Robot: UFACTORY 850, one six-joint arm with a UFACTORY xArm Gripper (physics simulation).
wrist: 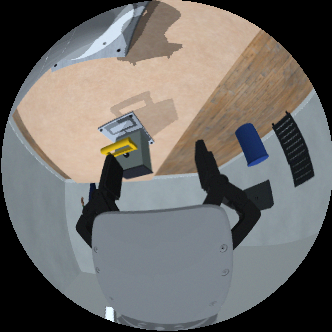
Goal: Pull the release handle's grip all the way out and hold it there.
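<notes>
The release handle's yellow grip (106, 149) is a looped bar on the side of a dark grey box (139, 162), left of centre in the wrist view. The box stands by a light metal plate (106, 130) with a rectangular outline on it. My gripper (154, 155) is open and has nothing between its fingers. In the view, the left fingertip overlaps the lower edge of the grip and box area, and the right finger is well to the right of the box. Whether the left finger touches the grip, I cannot tell.
The tan table top (75, 100) carries shadows of the handle and arm. The robot's grey base (95, 37) is at the upper left. Wood floor (240, 85) lies to the right, with a blue cylinder (251, 145) and a black slatted rack beyond. A dark panel is behind the right finger.
</notes>
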